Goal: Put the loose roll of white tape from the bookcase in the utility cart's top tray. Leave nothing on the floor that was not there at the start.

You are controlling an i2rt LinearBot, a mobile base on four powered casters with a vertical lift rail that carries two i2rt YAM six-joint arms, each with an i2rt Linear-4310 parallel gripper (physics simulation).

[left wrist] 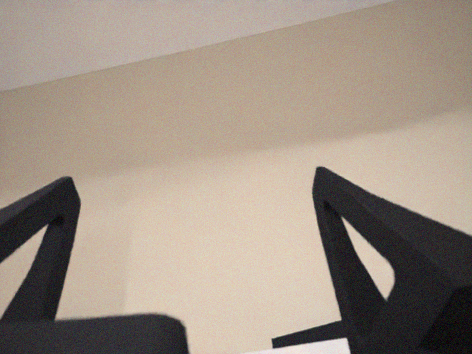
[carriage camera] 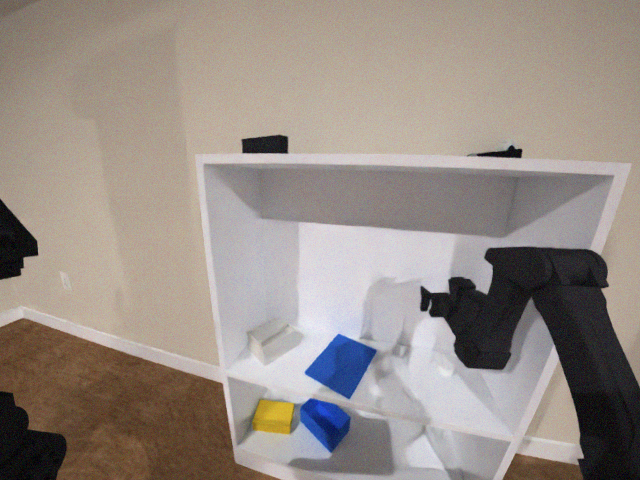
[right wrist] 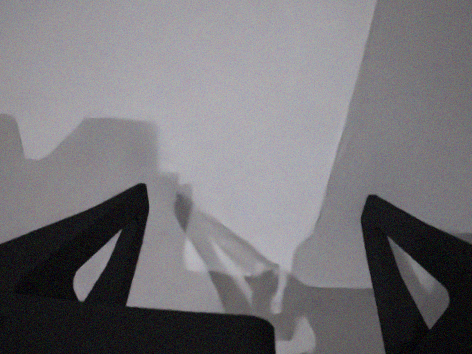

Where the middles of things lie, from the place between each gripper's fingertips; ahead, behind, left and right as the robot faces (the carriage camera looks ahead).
Labels:
Right now the white box (carriage camera: 267,342) is 48 cm ahead of my left hand, 17 cm to the right of it and 54 cm below it. Round my left hand: yellow block (carriage camera: 271,416) (47 cm ahead, 15 cm to the right, 90 cm below); then flat blue box (carriage camera: 340,367) (43 cm ahead, 40 cm to the right, 57 cm below); then blue bin (carriage camera: 327,422) (46 cm ahead, 35 cm to the right, 89 cm below).
Now: right hand 70 mm past the flat blue box, 290 mm to the right of it and 240 mm above it. The rest, counted from my right hand: white box 20 mm behind, 510 mm to the left, 200 mm below; then yellow block 30 mm behind, 530 mm to the left, 570 mm below; then blue bin 40 mm behind, 340 mm to the left, 560 mm below.

